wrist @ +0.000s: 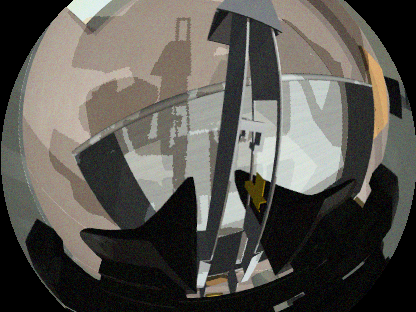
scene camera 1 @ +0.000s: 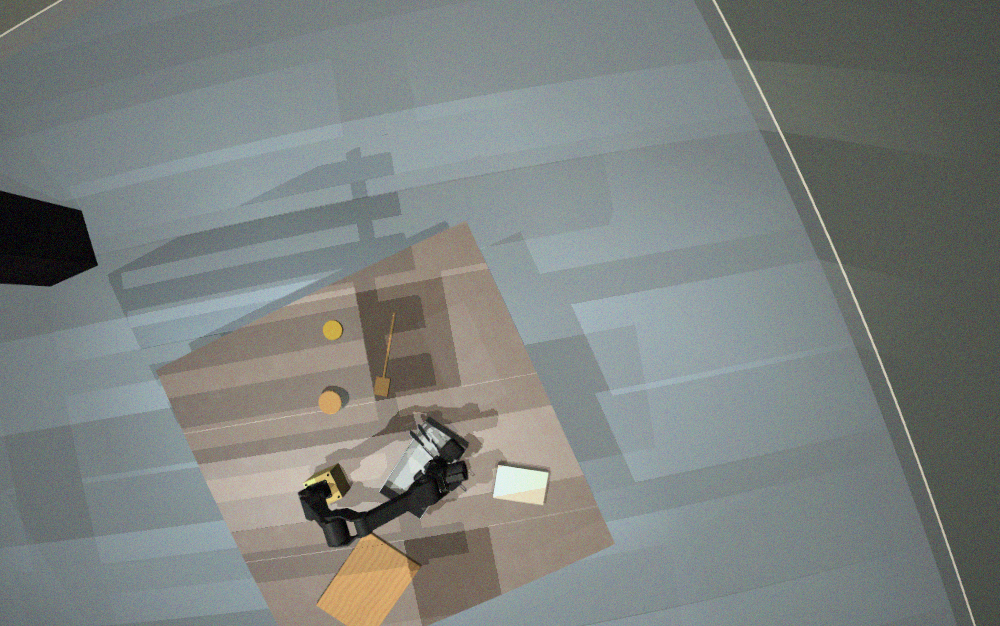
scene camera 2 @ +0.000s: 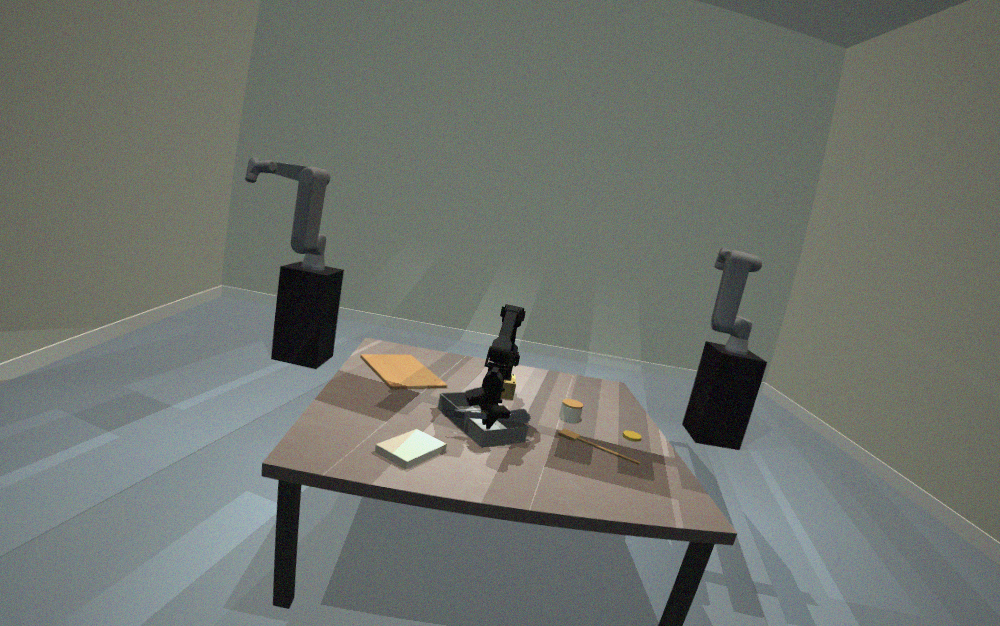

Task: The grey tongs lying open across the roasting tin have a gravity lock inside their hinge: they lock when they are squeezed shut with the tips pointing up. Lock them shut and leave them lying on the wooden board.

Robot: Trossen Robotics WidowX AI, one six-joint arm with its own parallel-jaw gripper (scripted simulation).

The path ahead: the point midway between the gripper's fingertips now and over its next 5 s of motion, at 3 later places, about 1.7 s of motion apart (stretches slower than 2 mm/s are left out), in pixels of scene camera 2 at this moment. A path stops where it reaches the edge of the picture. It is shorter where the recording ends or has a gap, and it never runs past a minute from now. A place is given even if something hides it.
My gripper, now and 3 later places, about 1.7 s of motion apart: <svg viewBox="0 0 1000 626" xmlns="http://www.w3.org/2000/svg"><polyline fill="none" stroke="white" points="485,426 460,384 407,354 407,338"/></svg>
